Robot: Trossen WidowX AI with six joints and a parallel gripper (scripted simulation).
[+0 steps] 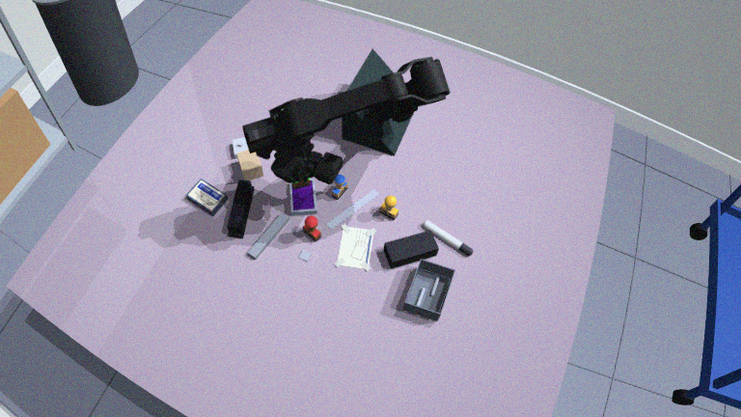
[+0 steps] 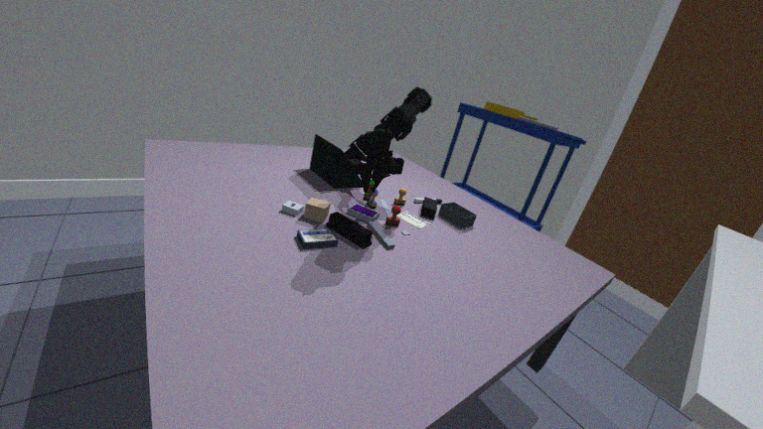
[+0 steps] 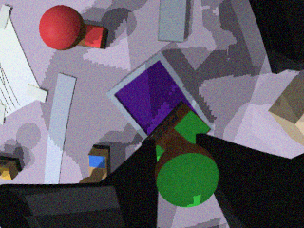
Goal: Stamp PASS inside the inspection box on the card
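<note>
Now: gripper tip 8 cm above the purple ink pad. Also, from my gripper tip: blue stamp: 4 cm behind, 8 cm to the left, 6 cm below; then red stamp: 8 cm ahead, 5 cm to the left, 6 cm below; then green-knobbed stamp: right at my gripper tip.
</note>
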